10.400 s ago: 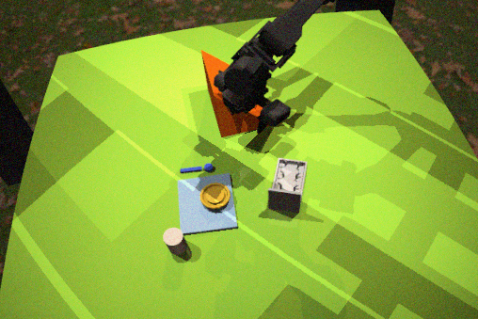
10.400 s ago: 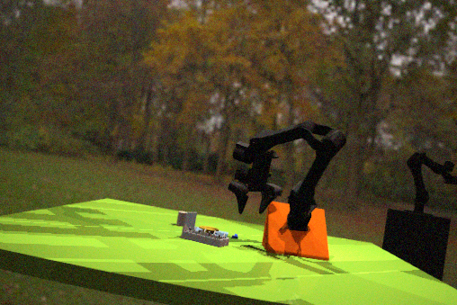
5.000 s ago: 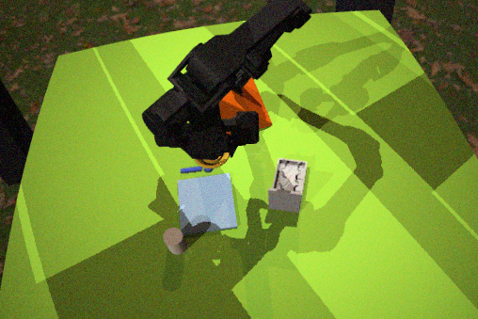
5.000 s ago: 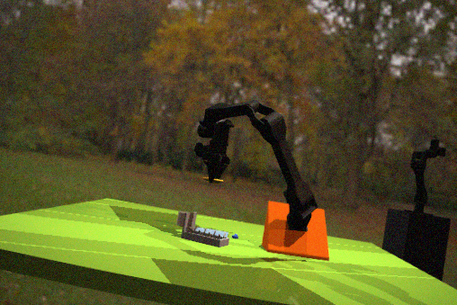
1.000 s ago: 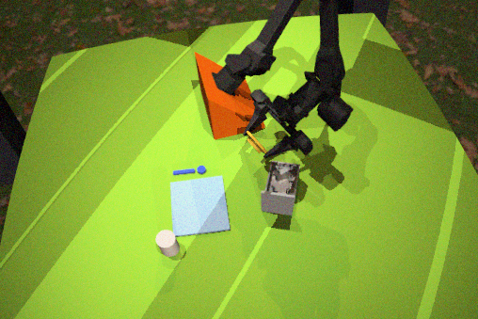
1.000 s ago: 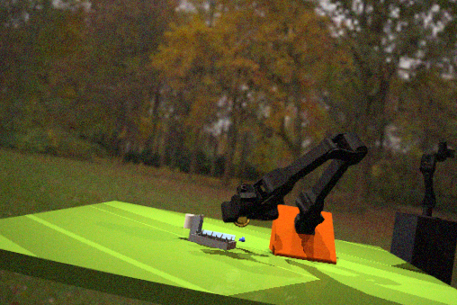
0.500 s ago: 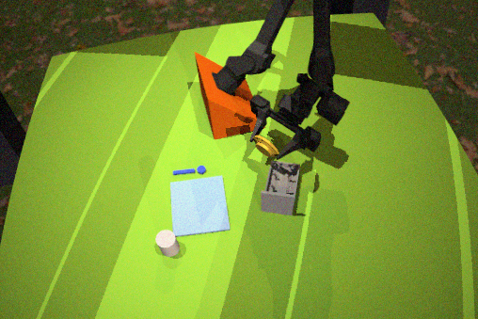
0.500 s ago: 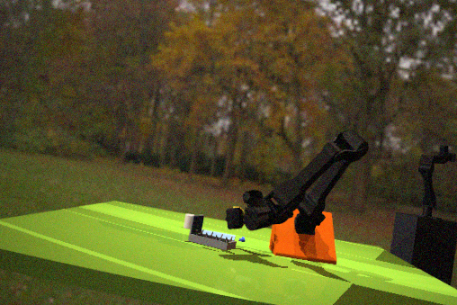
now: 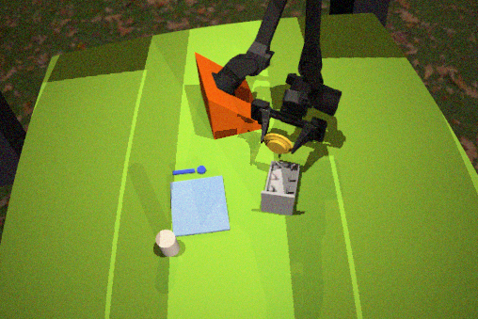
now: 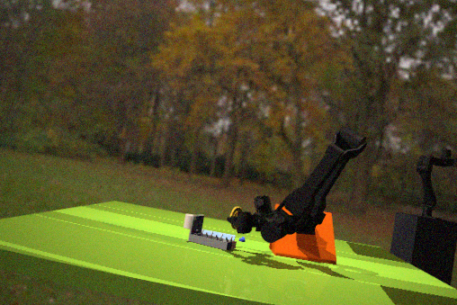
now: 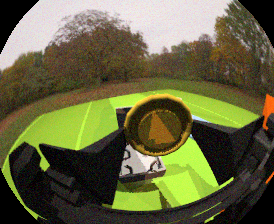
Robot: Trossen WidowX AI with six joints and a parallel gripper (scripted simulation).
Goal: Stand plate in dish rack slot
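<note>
Now: the grey dish rack 50 mm ahead of my gripper tip, 10 mm to the right of it and 70 mm below it. From my gripper tip the other things lie so: blue spoon 70 mm behind, 190 mm to the right, 90 mm below; yellow-orange plate 10 mm behind, 10 mm to the left; pale blue square slab 30 mm ahead, 200 mm to the right, 90 mm below.
</note>
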